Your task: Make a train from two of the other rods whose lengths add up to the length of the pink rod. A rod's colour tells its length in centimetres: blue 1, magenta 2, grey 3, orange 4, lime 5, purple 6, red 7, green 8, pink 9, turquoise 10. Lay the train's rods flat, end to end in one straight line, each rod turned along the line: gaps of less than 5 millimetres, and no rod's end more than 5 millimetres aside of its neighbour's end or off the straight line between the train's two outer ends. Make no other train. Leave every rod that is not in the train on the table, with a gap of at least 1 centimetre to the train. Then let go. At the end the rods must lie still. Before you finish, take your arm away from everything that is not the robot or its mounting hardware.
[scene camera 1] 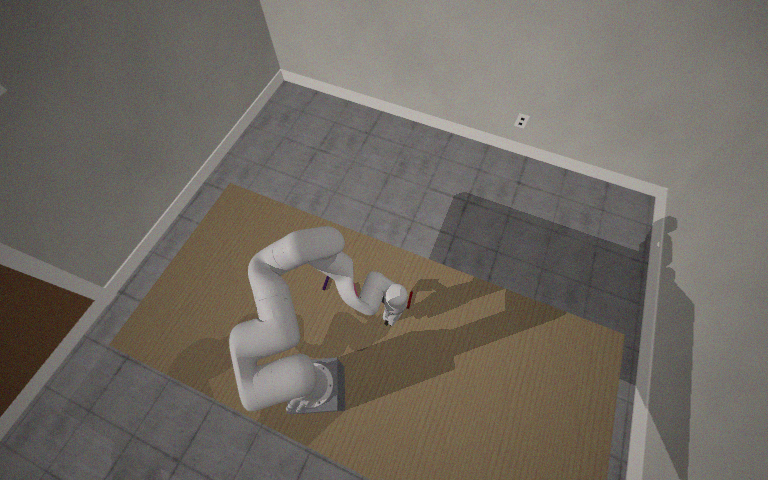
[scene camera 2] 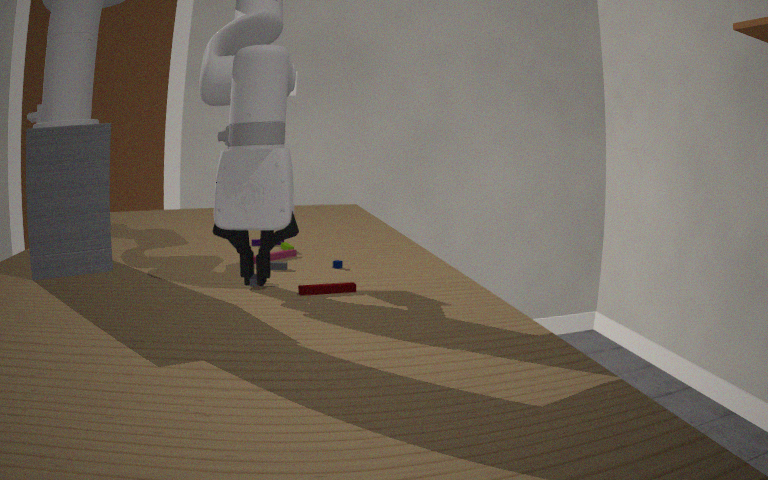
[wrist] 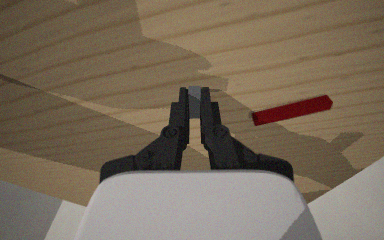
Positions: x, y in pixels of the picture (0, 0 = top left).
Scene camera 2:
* my gripper: 255, 283
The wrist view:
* my gripper: 194, 99
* red rod: 322, 103
